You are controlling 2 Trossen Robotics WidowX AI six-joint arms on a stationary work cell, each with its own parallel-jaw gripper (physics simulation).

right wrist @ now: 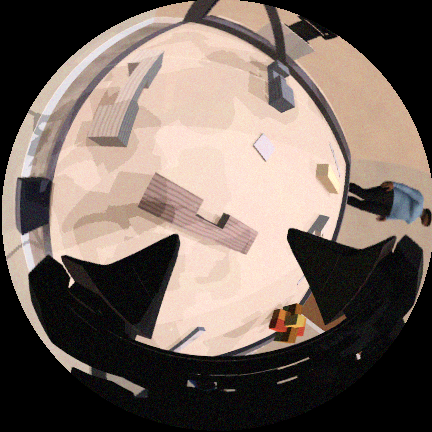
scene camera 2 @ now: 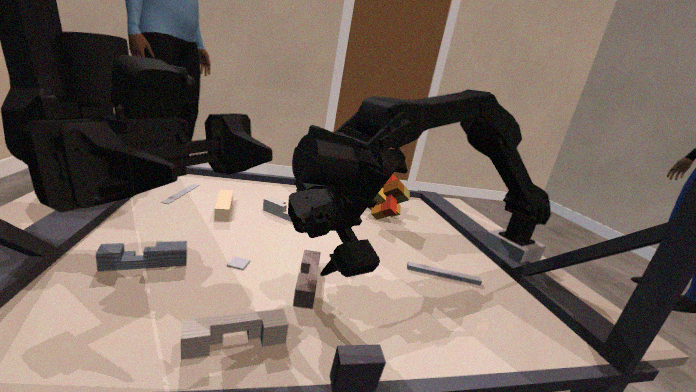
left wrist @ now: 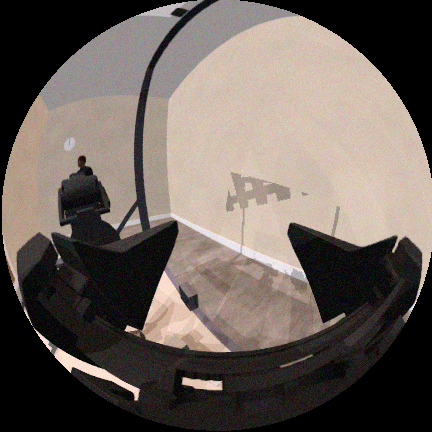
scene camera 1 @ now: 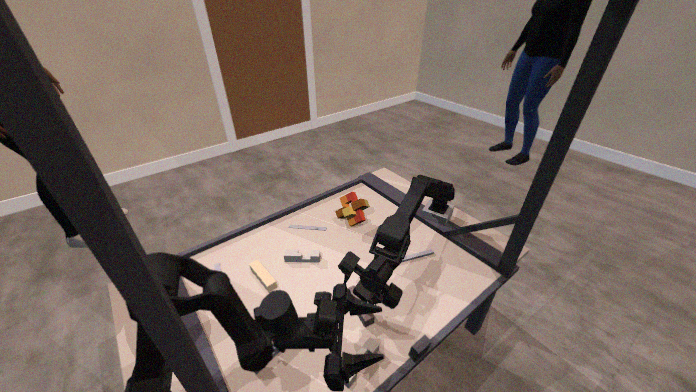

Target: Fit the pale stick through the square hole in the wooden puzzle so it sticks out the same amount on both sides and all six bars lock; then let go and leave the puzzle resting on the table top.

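Frame: origin at the left arm's base, x ahead, y left, z up, level; metres.
Where they show: left gripper, fingertip midpoint: (scene camera 2: pixel 230 162) (left wrist: pixel 234 227) (scene camera 1: pixel 382 331); right gripper, fingertip midpoint: (right wrist: pixel 234 236) (scene camera 2: pixel 311 251); right arm's base, link origin: (scene camera 2: pixel 516 238) (scene camera 1: pixel 438 207).
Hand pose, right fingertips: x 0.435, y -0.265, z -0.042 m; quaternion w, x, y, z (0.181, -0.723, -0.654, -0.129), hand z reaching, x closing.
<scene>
Each offset is from my right fingertips to the top centre of the thing. "spot": to the spot under its first point.
The pale stick @(dx -0.012, dy +0.320, dz -0.025 m) (scene camera 1: pixel 263 276) (scene camera 2: pixel 223 204) (right wrist: pixel 328 180) lies on the table, apart from the puzzle. The wooden puzzle (scene camera 1: pixel 353 208) (scene camera 2: pixel 392 199) (right wrist: pixel 288 322), a cross-shaped cluster of red, orange and yellow bars, rests near the table's far corner in scene camera 1. Its square hole cannot be made out. My left gripper (scene camera 1: pixel 381 333) (scene camera 2: pixel 223 165) (left wrist: pixel 234 227) is open and empty, raised above the table and pointing sideways. My right gripper (right wrist: pixel 234 236) is open and empty, above a purplish-brown notched bar @(dx -0.008, dy -0.010, dz -0.025 m) (scene camera 2: pixel 307 282) (right wrist: pixel 175 200) that lies on the table.
Other grey notched bars @(dx +0.110, dy +0.240, dz -0.025 m) (scene camera 1: pixel 295 257) @(spot: dx -0.183, dy +0.137, dz -0.034 m) (scene camera 2: pixel 167 255) @(dx -0.159, dy -0.064, dz -0.025 m) (scene camera 2: pixel 274 325) (right wrist: pixel 112 120) lie about the table. A flat pale tile @(dx -0.080, dy +0.096, dz -0.053 m) (scene camera 2: pixel 239 262) (right wrist: pixel 264 147) and a thin strip @(dx +0.254, dy -0.124, dz -0.046 m) (scene camera 1: pixel 420 256) (scene camera 2: pixel 444 273) lie there too. A dark block @(dx -0.082, dy -0.198, dz +0.002 m) (scene camera 1: pixel 420 348) (scene camera 2: pixel 357 367) (right wrist: pixel 34 205) sits at the frame edge. The two arms are close together.
</scene>
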